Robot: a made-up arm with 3 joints. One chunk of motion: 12 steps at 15 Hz.
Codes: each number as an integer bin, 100 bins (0 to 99) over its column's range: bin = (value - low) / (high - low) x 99, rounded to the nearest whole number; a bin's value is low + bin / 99 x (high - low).
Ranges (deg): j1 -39..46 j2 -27..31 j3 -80..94
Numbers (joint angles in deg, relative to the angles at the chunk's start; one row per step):
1: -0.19 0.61 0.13
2: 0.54 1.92 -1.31
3: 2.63 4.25 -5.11
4: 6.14 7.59 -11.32
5: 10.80 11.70 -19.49
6: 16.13 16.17 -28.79
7: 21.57 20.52 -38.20
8: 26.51 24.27 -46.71
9: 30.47 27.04 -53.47
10: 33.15 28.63 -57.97
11: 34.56 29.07 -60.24
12: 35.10 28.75 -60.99
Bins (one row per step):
1: 45 47 46
2: 46 49 45
3: 48 53 43
4: 53 59 39
5: 58 66 34
6: 64 74 29
7: 71 81 24
8: 76 88 19
9: 81 92 15
10: 84 95 13
11: 86 96 11
12: 86 95 11

